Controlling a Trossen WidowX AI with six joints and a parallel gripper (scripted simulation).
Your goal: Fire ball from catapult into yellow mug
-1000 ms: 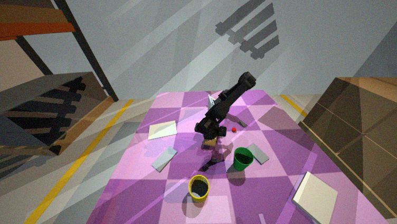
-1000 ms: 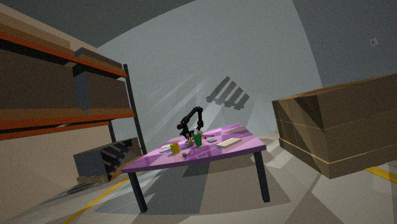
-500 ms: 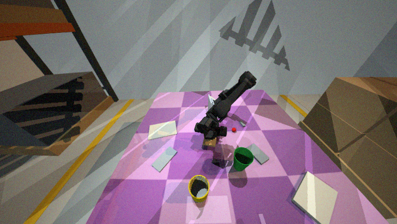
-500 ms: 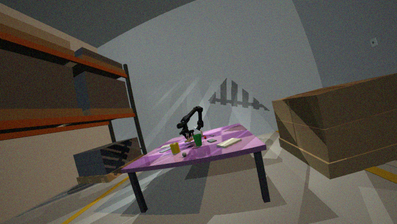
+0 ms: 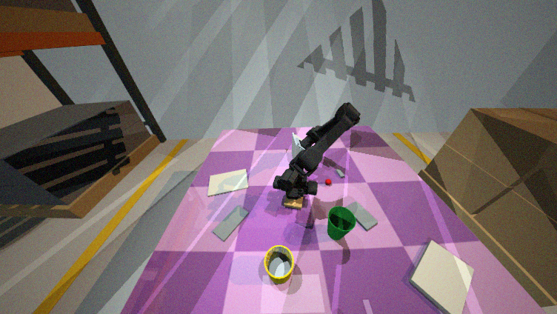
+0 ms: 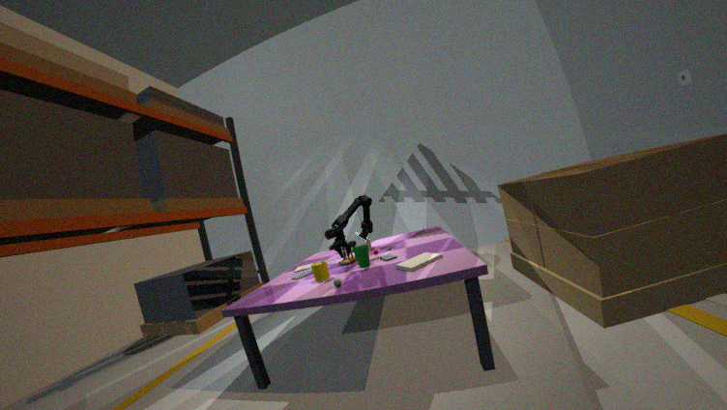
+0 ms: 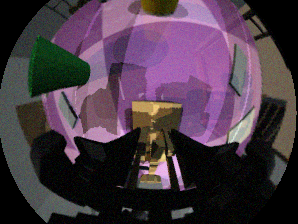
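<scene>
My gripper tip is now 10 cm past the red ball, 20 cm to the right of it and 3 cm above it. From my gripper tip the other things lie so: yellow mug (27 cm ahead, 9 cm to the right, 1 cm below); wooden catapult (6 cm behind, 4 cm to the left, 2 cm above); green mug (16 cm ahead, 15 cm to the left, 1 cm below).
</scene>
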